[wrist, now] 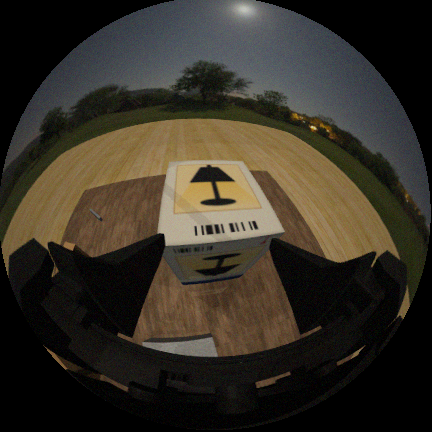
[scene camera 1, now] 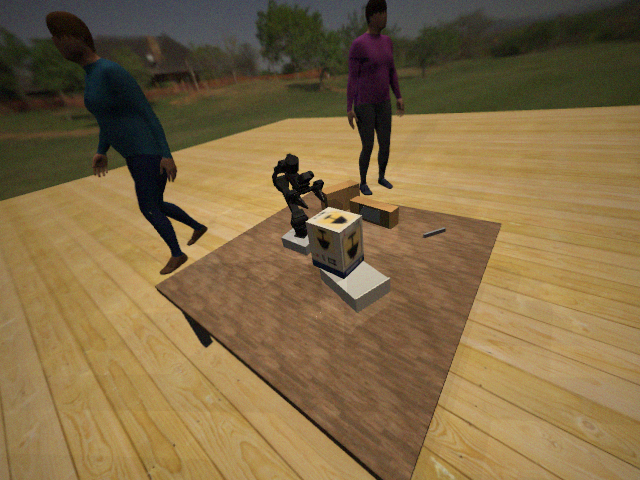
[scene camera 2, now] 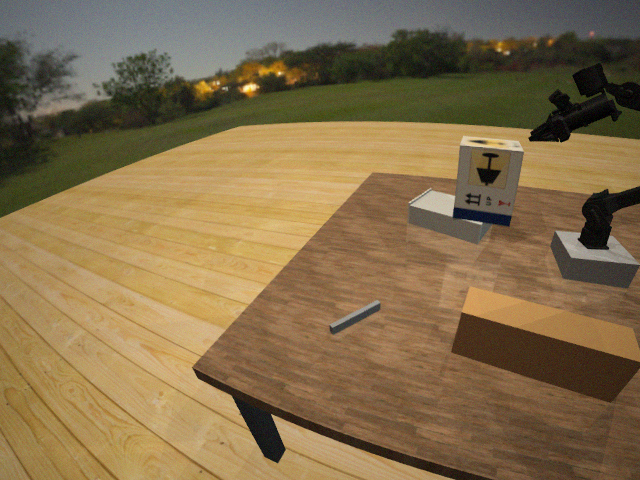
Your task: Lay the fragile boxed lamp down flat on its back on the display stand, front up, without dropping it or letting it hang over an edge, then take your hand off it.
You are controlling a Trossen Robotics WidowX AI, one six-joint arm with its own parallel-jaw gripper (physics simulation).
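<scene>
The boxed lamp is a white box with lamp pictures and a blue band at its bottom. It stands on end on the robot-side end of the low light-grey display stand, and its base reaches past that end. In both scene views the side pictures show the lamp shade-down. The stand does not show in the wrist view. My black gripper is open, with nothing between its fingers. It hangs on the robot side of the box, near its top, apart from it in scene camera 2.
Brown boxes and a thin grey bar lie on the brown table. The arm stands on a grey block. Two people stand beyond the table in scene camera 1.
</scene>
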